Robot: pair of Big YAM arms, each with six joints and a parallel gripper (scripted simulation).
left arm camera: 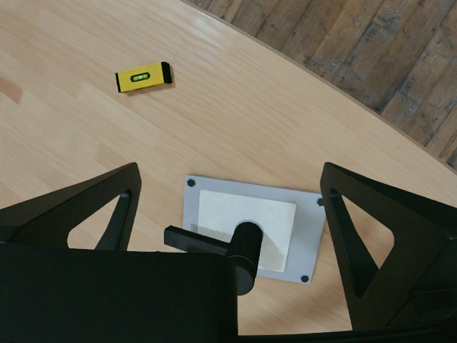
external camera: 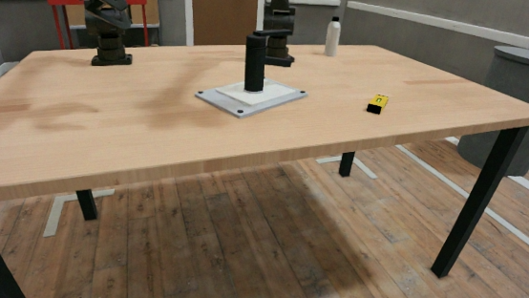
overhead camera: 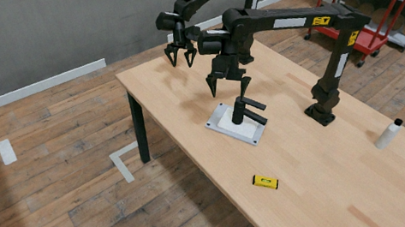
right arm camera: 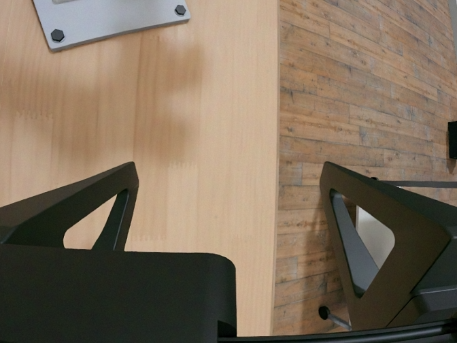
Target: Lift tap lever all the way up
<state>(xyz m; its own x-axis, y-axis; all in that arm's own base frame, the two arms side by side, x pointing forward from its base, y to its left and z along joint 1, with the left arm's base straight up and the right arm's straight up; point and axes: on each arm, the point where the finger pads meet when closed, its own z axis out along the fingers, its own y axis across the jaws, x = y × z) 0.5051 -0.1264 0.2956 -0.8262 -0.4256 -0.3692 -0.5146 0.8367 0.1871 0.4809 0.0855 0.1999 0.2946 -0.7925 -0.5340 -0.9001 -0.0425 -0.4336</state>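
Note:
Right now the black tap is 19 cm below my left hand, 16 cm behind it and 5 cm to the right of it. The rest, counted from my left hand: grey base plate: 29 cm below, 15 cm behind, 8 cm to the right; then white bottle: 59 cm behind, 36 cm to the left, 20 cm below.

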